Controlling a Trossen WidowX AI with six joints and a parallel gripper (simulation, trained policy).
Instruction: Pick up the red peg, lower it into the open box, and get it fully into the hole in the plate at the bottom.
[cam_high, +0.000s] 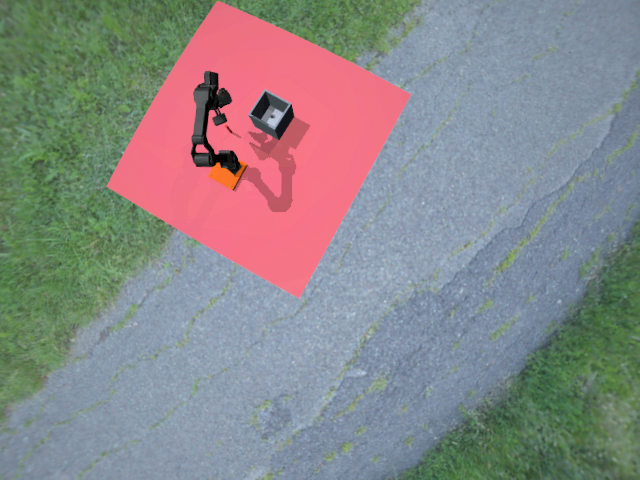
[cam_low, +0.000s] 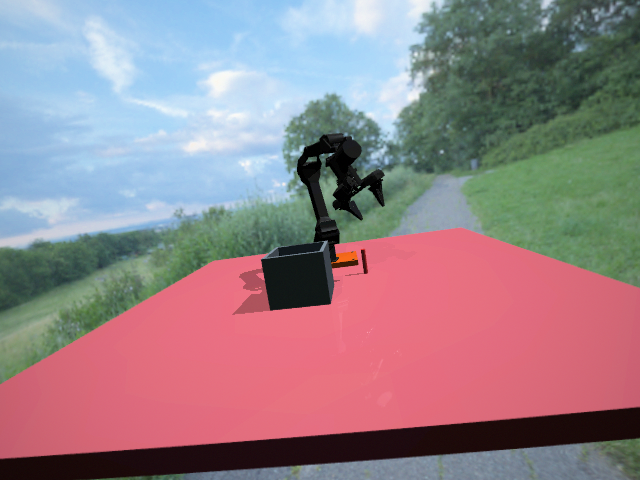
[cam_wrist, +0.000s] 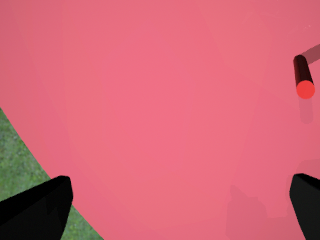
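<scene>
Right now my gripper tip is 2 cm past the red peg, 5 cm to the left of it and 15 cm above it. The rest, counted from my gripper tip: light grey plate (18 cm ahead, 19 cm to the right, 15 cm below).
</scene>
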